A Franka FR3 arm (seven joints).
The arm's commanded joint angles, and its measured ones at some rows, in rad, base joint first. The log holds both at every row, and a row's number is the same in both.
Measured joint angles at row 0: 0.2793, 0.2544, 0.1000, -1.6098, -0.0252, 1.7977, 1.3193
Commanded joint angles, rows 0 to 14: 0.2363, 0.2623, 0.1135, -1.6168, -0.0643, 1.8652, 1.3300; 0.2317, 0.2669, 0.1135, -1.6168, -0.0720, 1.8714, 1.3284; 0.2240, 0.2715, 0.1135, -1.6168, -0.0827, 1.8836, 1.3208; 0.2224, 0.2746, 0.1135, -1.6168, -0.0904, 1.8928, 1.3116; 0.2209, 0.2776, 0.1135, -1.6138, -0.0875, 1.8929, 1.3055; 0.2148, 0.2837, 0.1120, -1.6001, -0.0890, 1.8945, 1.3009; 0.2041, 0.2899, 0.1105, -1.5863, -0.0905, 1.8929, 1.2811; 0.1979, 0.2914, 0.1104, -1.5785, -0.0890, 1.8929, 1.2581; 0.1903, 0.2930, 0.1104, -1.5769, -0.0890, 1.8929, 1.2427; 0.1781, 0.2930, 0.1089, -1.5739, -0.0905, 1.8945, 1.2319; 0.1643, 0.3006, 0.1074, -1.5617, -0.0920, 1.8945, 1.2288; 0.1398, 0.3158, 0.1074, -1.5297, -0.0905, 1.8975, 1.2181; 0.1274, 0.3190, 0.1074, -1.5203, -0.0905, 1.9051, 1.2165; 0.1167, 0.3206, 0.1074, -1.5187, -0.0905, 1.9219, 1.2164; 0.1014, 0.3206, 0.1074, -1.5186, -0.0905, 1.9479, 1.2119
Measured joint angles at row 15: 0.1526, 0.2890, 0.0956, -1.5638, -0.0745, 1.8988, 1.2432
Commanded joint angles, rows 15 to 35: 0.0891, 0.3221, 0.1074, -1.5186, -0.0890, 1.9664, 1.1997; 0.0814, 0.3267, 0.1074, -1.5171, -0.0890, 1.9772, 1.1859; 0.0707, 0.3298, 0.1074, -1.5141, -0.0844, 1.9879, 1.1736; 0.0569, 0.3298, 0.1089, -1.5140, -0.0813, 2.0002, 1.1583; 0.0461, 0.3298, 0.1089, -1.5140, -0.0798, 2.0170, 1.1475; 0.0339, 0.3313, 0.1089, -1.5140, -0.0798, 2.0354, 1.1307; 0.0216, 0.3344, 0.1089, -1.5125, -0.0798, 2.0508, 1.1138; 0.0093, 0.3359, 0.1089, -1.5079, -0.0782, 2.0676, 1.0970; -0.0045, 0.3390, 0.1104, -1.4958, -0.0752, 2.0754, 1.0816; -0.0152, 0.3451, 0.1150, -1.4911, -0.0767, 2.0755, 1.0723; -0.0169, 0.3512, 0.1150, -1.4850, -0.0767, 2.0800, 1.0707; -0.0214, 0.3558, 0.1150, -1.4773, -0.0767, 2.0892, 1.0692; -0.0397, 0.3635, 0.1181, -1.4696, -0.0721, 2.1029, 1.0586; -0.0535, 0.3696, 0.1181, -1.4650, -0.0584, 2.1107, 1.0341; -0.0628, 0.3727, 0.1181, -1.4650, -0.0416, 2.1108, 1.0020; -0.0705, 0.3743, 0.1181, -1.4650, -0.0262, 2.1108, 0.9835; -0.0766, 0.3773, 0.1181, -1.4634, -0.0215, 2.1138, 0.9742; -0.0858, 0.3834, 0.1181, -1.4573, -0.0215, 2.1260, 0.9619; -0.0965, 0.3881, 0.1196, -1.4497, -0.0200, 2.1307, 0.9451; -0.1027, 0.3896, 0.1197, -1.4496, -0.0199, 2.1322, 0.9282; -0.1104, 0.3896, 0.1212, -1.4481, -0.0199, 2.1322, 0.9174
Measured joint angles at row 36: -0.0674, 0.3632, 0.1007, -1.4818, -0.0442, 2.1126, 0.9865
